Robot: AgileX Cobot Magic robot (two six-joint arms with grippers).
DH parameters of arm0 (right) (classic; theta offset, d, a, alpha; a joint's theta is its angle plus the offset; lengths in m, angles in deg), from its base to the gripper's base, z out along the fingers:
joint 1: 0 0.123 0 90
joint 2: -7.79 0 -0.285 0
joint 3: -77.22 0 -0.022 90
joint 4: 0 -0.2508 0 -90
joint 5: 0 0 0.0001 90
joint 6: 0 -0.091 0 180
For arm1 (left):
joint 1: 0 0.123 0 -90
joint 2: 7.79 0 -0.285 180
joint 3: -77.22 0 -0.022 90
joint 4: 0 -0.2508 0 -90
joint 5: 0 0 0.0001 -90
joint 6: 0 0.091 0 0
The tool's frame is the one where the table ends.
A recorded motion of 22 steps. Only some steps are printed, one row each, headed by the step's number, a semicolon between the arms.
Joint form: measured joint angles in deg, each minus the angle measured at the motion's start. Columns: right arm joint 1, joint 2, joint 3, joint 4, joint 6, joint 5; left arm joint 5, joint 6, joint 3, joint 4, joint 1, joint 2.
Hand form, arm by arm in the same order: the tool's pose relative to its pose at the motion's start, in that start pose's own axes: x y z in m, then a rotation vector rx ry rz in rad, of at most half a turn. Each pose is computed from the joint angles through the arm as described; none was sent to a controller.
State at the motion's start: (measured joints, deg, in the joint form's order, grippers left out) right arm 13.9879 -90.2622 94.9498 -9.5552 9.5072 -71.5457; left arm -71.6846 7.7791 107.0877 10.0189 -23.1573 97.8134
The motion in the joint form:
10: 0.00 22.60 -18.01 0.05 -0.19 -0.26; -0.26 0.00 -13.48 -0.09 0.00 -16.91
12: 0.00 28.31 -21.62 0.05 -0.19 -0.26; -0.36 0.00 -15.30 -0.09 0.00 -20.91
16: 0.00 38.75 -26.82 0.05 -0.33 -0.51; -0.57 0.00 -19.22 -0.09 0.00 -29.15
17: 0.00 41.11 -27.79 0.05 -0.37 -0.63; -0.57 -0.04 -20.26 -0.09 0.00 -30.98
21: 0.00 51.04 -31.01 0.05 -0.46 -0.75; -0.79 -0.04 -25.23 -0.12 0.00 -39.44
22: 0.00 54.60 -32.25 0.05 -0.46 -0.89; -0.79 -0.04 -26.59 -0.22 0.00 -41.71
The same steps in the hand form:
10: 0.0886 0.0207 -0.0666 0.0089 -0.0740 -0.0096; 0.0551 -0.0157 -0.0678 -0.0056 -0.0542 0.0103
12: 0.1115 0.0256 -0.0813 0.0129 -0.1100 -0.0153; 0.0673 -0.0199 -0.0870 -0.0085 -0.0898 0.0166
16: 0.1531 0.0346 -0.1077 0.0221 -0.1954 -0.0273; 0.0960 -0.0282 -0.1225 -0.0140 -0.1603 0.0290
17: 0.1626 0.0366 -0.1134 0.0243 -0.2172 -0.0304; 0.1032 -0.0299 -0.1290 -0.0151 -0.1739 0.0306
21: 0.2021 0.0449 -0.1371 0.0366 -0.3301 -0.0473; 0.1383 -0.0370 -0.1546 -0.0200 -0.2299 0.0407
22: 0.2170 0.0476 -0.1433 0.0406 -0.3674 -0.0537; 0.1481 -0.0386 -0.1604 -0.0230 -0.2453 0.0437

